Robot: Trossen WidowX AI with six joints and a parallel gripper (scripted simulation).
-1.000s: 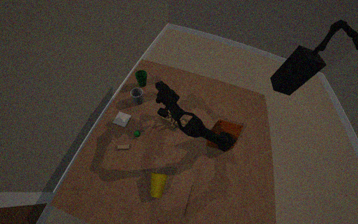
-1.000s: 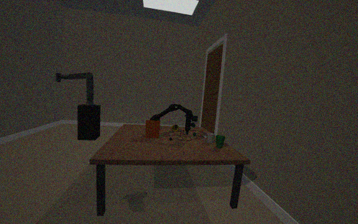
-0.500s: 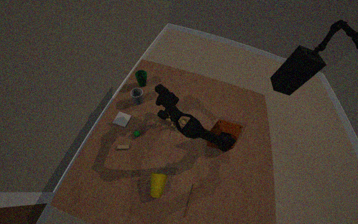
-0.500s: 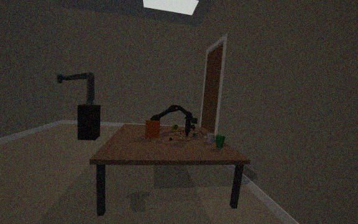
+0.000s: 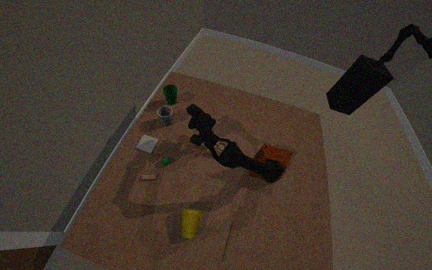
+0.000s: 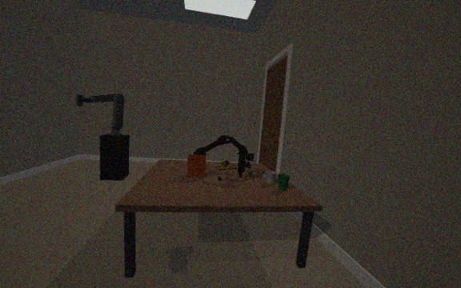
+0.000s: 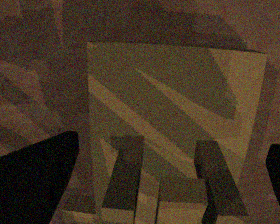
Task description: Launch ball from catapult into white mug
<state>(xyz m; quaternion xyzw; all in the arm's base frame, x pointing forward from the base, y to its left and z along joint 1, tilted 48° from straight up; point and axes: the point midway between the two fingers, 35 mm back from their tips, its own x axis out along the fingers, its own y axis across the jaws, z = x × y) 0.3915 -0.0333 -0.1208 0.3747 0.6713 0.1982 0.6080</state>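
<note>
The dark ball is 19 cm behind my gripper tip, 2 cm to the right of it and 2 cm below it. Round my gripper tip: green ball 16 cm ahead, 20 cm to the left, 1 cm below; white mug 26 cm ahead, 7 cm to the right; wooden catapult 6 cm behind, 4 cm to the left, 2 cm above.
</note>
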